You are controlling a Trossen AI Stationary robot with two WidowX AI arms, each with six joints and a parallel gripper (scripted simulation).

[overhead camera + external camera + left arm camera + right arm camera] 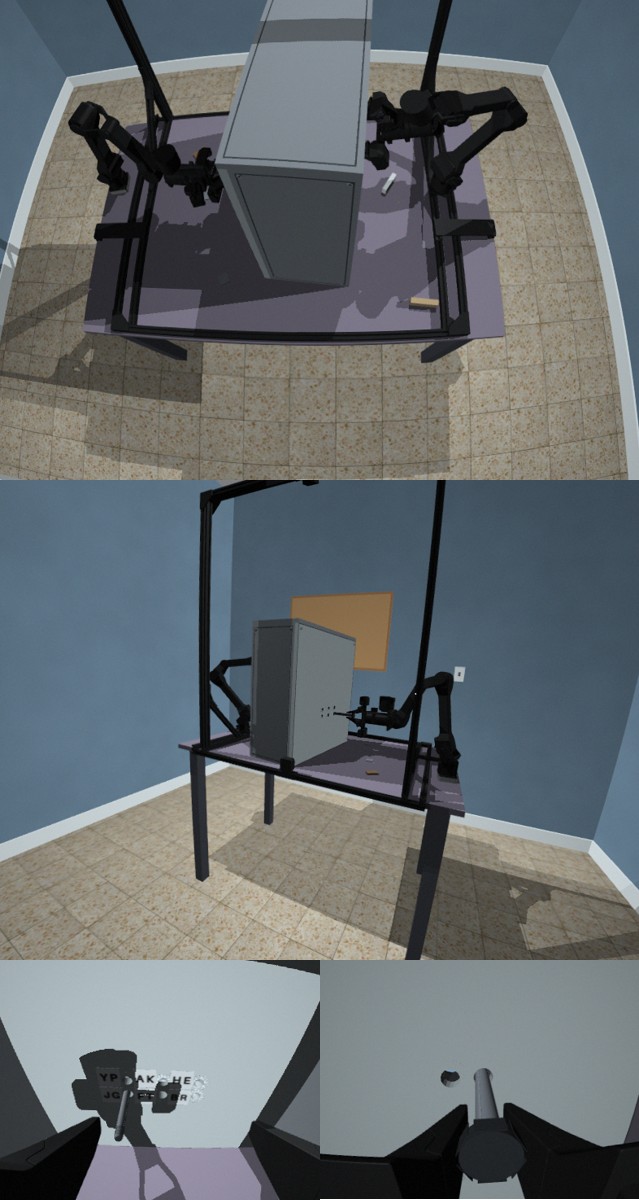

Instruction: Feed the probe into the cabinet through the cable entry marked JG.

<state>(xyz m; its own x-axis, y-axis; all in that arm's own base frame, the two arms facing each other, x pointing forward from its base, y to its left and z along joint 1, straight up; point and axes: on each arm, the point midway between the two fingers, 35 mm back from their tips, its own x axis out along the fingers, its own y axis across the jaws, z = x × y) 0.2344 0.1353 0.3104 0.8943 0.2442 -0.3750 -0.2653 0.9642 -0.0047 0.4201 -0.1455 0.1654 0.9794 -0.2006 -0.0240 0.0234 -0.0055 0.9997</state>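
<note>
The JG mark lies 12 cm to the left of my right hand, 4 cm ahead of it and 1 cm below it. The rest, counted from my right hand: wooden block: 51 cm to the left, 26 cm ahead, 17 cm below; then probe: 10 cm to the left, 1 cm ahead; then white block: 43 cm to the left, 17 cm below, 10 cm behind.
</note>
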